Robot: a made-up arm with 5 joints. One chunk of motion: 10 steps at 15 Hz.
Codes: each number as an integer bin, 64 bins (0 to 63) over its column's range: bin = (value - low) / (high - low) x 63, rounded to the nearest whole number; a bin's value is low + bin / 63 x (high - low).
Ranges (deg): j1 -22..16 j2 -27..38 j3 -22..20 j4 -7..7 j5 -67..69
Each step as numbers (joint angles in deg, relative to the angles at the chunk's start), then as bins.
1 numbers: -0.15 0.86 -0.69 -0.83 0.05
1 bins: 36 27 32 28 31
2 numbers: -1.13 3.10 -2.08 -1.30 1.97
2 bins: 35 29 30 26 32
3 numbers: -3.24 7.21 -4.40 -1.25 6.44
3 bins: 31 33 26 26 34
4 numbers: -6.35 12.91 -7.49 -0.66 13.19
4 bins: 26 39 22 29 37
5 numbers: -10.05 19.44 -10.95 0.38 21.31
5 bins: 20 45 17 33 41
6 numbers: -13.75 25.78 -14.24 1.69 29.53
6 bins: 14 51 12 39 45
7 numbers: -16.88 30.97 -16.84 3.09 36.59
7 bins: 8 56 8 45 48
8 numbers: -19.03 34.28 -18.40 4.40 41.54
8 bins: 5 59 5 51 50
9 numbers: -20.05 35.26 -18.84 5.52 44.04
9 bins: 3 60 5 56 51
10 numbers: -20.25 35.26 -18.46 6.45 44.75
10 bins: 3 60 5 61 52
